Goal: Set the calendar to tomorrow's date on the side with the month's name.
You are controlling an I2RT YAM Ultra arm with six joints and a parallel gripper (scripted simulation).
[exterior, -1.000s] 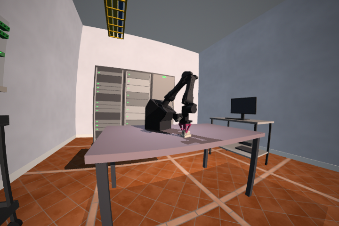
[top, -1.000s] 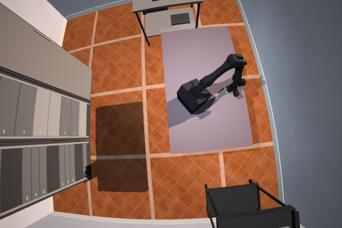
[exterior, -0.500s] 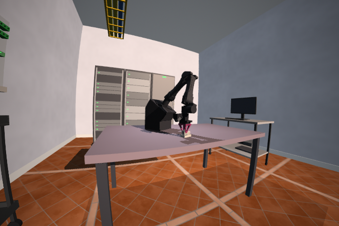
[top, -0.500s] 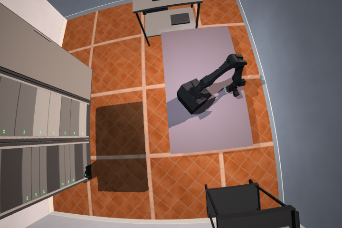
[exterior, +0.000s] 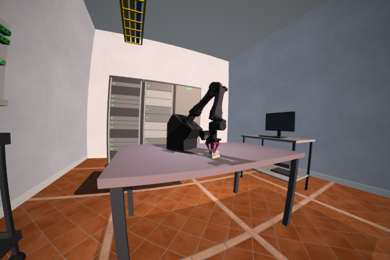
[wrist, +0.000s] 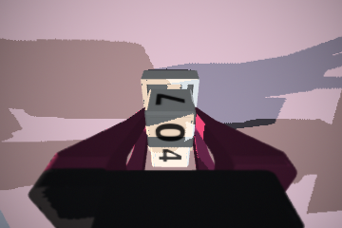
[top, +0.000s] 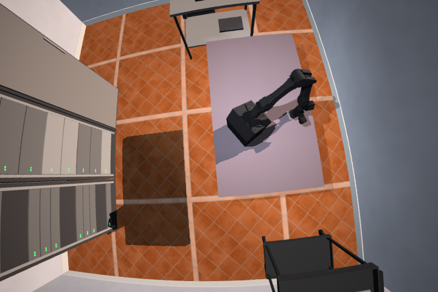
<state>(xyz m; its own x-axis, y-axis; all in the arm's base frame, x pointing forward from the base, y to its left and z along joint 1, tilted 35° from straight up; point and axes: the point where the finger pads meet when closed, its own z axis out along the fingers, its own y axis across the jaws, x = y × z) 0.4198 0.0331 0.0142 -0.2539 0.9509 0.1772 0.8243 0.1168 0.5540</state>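
The cream tray lies 10 mm behind my hand, 20 mm to the left of it and 30 mm below it. Round my hand: cream digit cube (right at my hand).
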